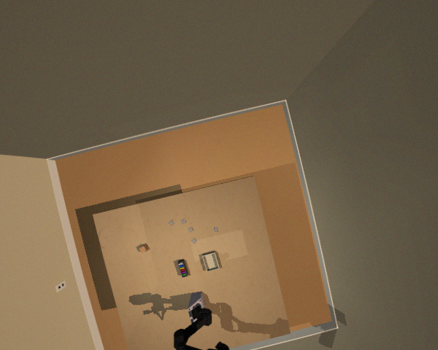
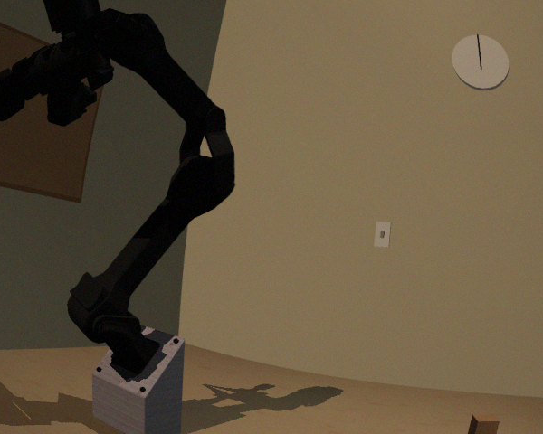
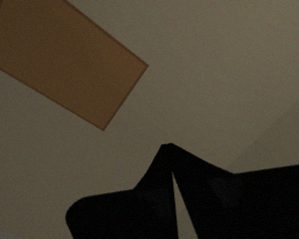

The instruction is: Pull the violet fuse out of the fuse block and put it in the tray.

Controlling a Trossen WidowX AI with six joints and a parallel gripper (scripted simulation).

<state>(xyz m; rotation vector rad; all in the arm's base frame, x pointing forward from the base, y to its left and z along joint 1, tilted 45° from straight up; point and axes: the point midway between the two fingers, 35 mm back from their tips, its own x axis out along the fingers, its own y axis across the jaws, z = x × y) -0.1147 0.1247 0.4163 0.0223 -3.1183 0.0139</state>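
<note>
Now: the violet fuse 41 cm ahead of my gripper tip, 26 cm to the left of it and 48 cm below it. Round my gripper tip: red fuse (42 cm ahead, 26 cm to the left, 48 cm below); then tray (44 cm ahead, 4 cm to the left, 50 cm below); then green fuse (39 cm ahead, 26 cm to the left, 48 cm below).
</note>
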